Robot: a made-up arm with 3 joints.
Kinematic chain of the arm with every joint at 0, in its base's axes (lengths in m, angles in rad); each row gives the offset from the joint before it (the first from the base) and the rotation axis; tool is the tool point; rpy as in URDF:
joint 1: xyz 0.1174 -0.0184 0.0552 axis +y
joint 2: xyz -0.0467 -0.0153 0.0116 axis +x
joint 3: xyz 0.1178 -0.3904 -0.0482 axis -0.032 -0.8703 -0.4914
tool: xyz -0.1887 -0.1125 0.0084 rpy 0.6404 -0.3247 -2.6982
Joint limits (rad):
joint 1: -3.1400..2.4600
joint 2: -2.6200..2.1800
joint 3: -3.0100..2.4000
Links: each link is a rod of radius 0.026 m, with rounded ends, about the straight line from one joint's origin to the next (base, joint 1, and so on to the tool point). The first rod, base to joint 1, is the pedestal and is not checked.
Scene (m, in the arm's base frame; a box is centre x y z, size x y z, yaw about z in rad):
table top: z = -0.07
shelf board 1: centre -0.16 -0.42 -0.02 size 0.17 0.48 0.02 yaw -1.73
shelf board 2: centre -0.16 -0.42 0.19 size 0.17 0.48 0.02 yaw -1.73
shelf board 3: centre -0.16 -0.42 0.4 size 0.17 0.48 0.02 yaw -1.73
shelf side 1: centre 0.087 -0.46 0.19 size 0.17 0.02 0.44 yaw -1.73
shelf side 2: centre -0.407 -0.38 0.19 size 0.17 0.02 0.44 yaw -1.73
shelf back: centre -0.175 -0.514 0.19 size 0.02 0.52 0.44 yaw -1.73
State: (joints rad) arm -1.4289 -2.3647 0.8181
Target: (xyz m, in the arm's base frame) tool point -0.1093 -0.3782 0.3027
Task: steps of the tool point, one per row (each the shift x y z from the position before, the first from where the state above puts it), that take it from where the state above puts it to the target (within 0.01 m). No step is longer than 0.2 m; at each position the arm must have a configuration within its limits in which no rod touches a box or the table.
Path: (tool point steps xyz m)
1: -0.0267 -0.1573 0.0902
2: 0.0379 -0.1490 0.0883
3: 0.0888 -0.1256 0.0696
4: 0.1196 -0.0942 0.0413

